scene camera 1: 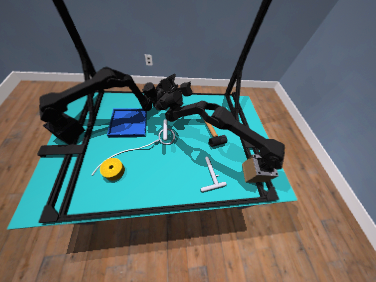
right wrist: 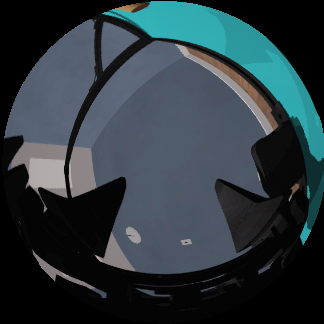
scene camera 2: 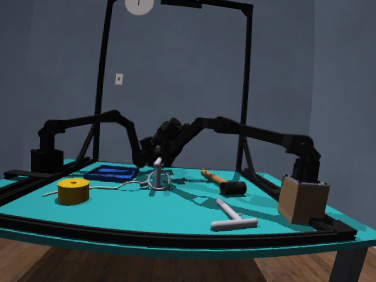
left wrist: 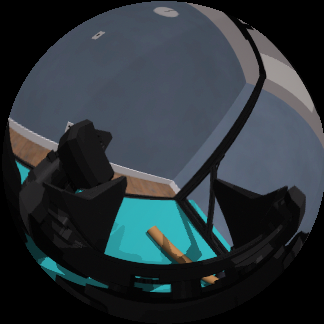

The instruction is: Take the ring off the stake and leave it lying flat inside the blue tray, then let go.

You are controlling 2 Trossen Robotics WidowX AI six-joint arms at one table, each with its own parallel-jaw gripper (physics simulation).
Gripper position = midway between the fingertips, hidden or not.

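Yellow spool (scene camera 2: 70, 191) on the table; it is out of frame in the left wrist view, and it is out of frame in the right wrist view. Left gripper (left wrist: 171, 182) open, holding nothing. Right gripper (right wrist: 172, 183) also visible in the left wrist view (left wrist: 94, 141).
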